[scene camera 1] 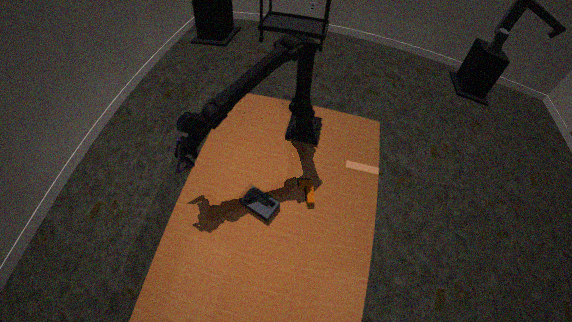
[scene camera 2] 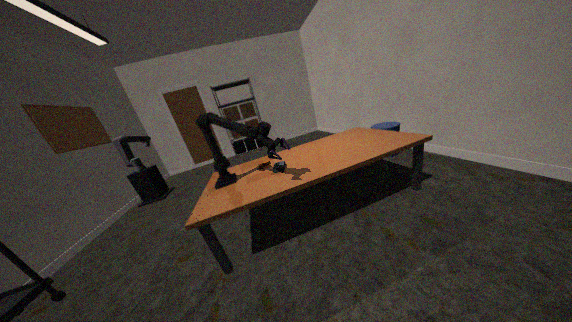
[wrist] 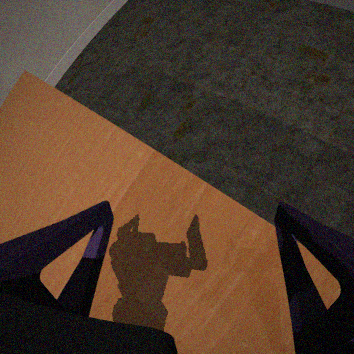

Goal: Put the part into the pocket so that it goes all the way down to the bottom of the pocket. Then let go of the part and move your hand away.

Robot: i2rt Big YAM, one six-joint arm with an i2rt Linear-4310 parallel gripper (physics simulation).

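Where they show: gripper, fingertip midpoint: [scene camera 1: 176, 164] [scene camera 2: 286, 154] [wrist: 191, 210]; arm's base, link origin: [scene camera 1: 304, 126] [scene camera 2: 226, 179].
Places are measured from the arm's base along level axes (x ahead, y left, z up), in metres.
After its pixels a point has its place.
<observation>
The orange part [scene camera 1: 310, 197] @(x 0.379, y 0.110, z 0.002 m) [scene camera 2: 264, 166] @(x 0.342, y 0.082, z -0.027 m) lies on the table, partly in the arm's shadow, apart from the pocket. The pocket is in a dark grey open block [scene camera 1: 261, 204] @(x 0.469, y -0.077, z 0.008 m) [scene camera 2: 279, 167] @(x 0.450, y -0.155, z 0.008 m), which stands on the table to the part's left in scene camera 1. The arm's shadow falls across it. My gripper [scene camera 1: 181, 159] @(x 0.484, y -0.418, z 0.179 m) [scene camera 2: 283, 152] @(x 0.484, y -0.418, z 0.179 m) [wrist: 191, 210] @(x 0.484, y -0.418, z 0.179 m) is wide open and empty. It hangs in the air above the table's left edge in scene camera 1, away from both part and pocket. Neither the part nor the pocket shows in the wrist view.
The wooden table [scene camera 1: 280, 260] @(x 0.670, y 0.057, z -0.028 m) [scene camera 2: 345, 155] @(x 0.969, y -0.262, z -0.028 m) [wrist: 65, 145] @(x 0.931, y -0.332, z -0.028 m) bears the arm's base [scene camera 1: 303, 129] @(x 0.041, y 0.003, z 0.025 m) [scene camera 2: 226, 180] @(x 0.014, y -0.058, z 0.007 m). A pale strip [scene camera 1: 362, 167] shows on the table near its right edge in scene camera 1. Another arm on a pedestal [scene camera 1: 482, 70] [scene camera 2: 147, 183] stands on the floor away from the table.
</observation>
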